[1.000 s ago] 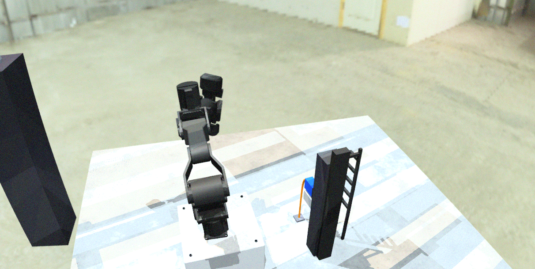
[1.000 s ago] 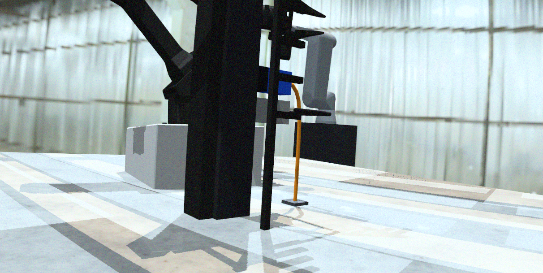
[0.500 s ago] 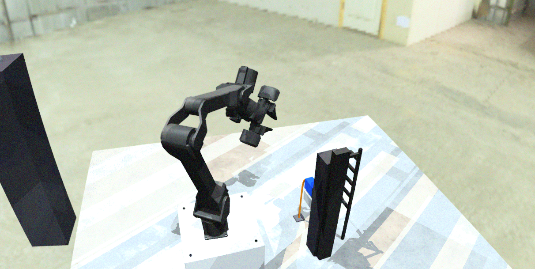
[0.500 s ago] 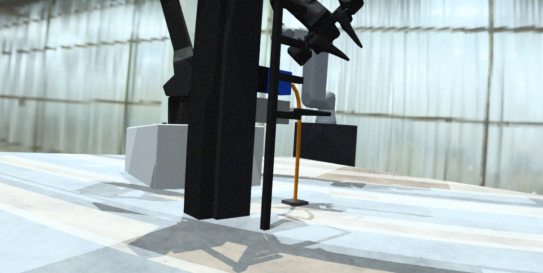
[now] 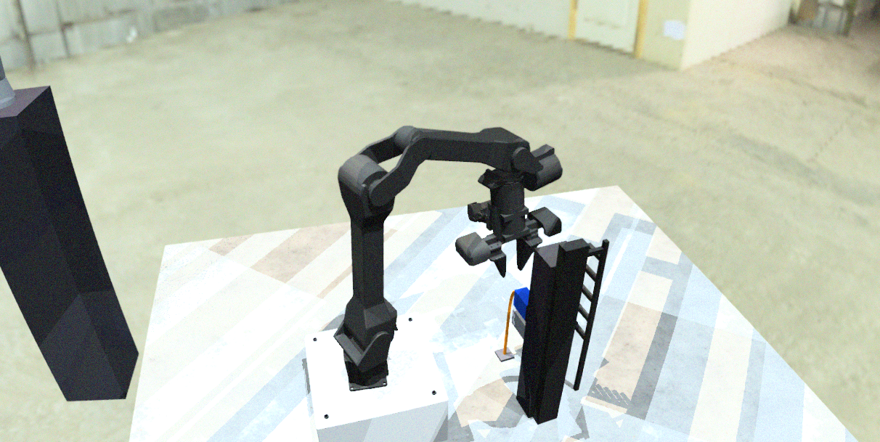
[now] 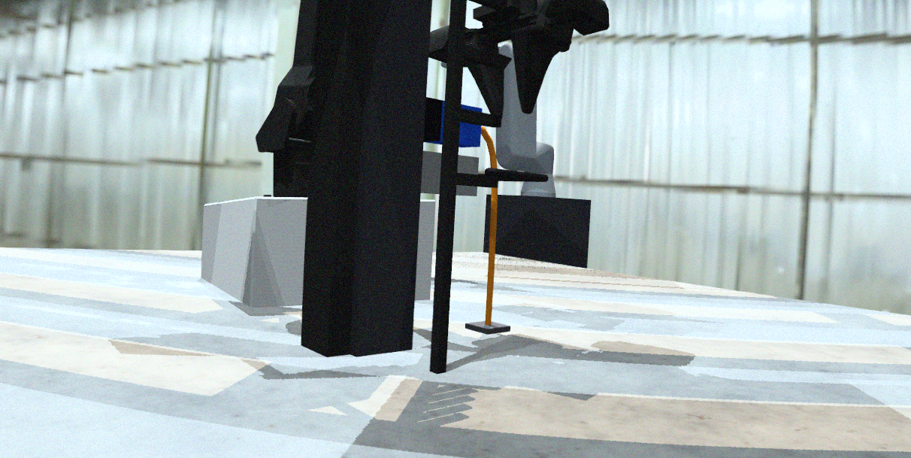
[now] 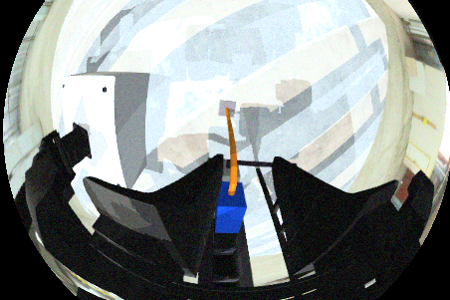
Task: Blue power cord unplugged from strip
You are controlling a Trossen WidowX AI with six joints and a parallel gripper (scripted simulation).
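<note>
Now: the blue plug 9 cm to the right of my gripper tip, 2 cm ahead of it and 1 cm below it. Round my gripper tip: tall black upright block (18 cm to the right, 3 cm ahead, 1 cm below); small grey pad (20 cm below, 1 cm to the right); thin black ladder-like rail (13 cm to the right, 11 cm ahead, 3 cm below).
</note>
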